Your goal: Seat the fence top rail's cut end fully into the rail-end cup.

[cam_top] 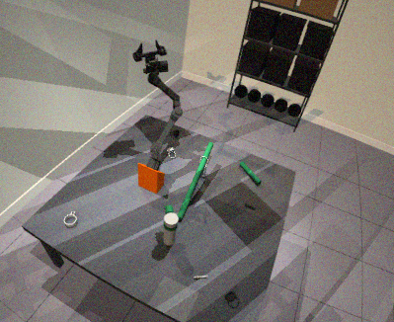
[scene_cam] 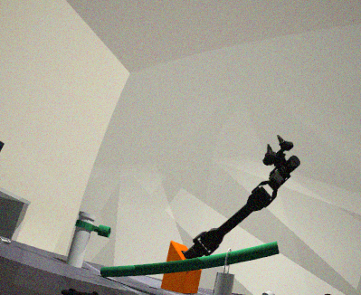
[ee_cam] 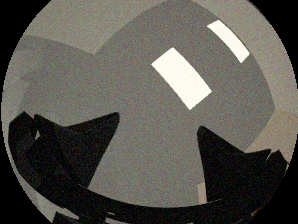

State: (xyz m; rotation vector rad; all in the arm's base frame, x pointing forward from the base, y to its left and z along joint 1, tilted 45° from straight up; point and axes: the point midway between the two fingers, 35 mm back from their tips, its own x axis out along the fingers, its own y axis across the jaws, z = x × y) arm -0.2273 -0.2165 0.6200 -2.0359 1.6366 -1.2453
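The rail-end cup lies 43 cm ahead of my gripper tip, 53 cm to the right of it and 62 cm below it.
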